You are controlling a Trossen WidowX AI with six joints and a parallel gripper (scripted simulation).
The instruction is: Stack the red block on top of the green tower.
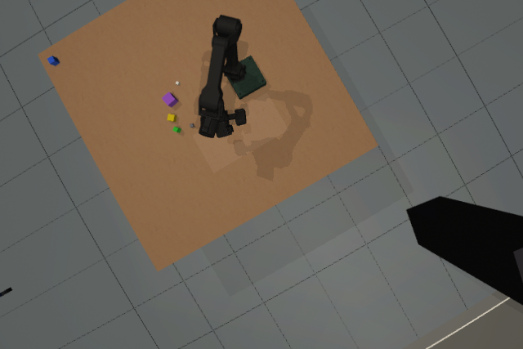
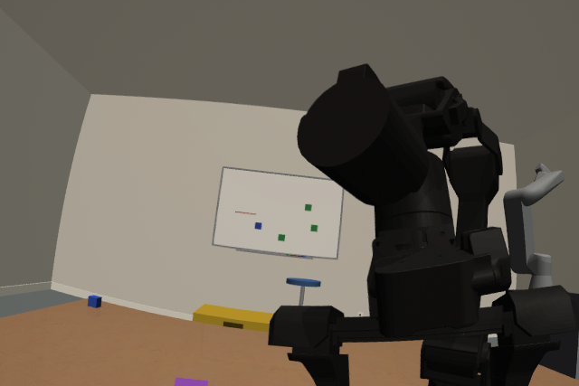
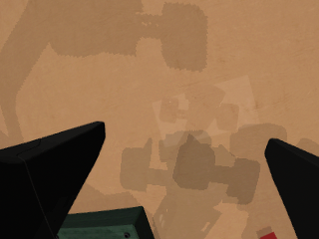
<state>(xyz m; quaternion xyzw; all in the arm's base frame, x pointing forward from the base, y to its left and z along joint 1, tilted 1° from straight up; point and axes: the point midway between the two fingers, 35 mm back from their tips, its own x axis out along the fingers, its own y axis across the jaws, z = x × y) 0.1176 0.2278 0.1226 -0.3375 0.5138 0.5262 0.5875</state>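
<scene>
Now: gripper tip 100 mm short of the red block, 200 mm to the left of it and 130 mm above it. From my gripper tip the other things lie so: small grey piece (190 mm ahead, 90 mm to the right, 130 mm below); then purple block (240 mm ahead, 250 mm to the right, 110 mm below); then yellow block (260 mm ahead, 160 mm to the right, 120 mm below).
</scene>
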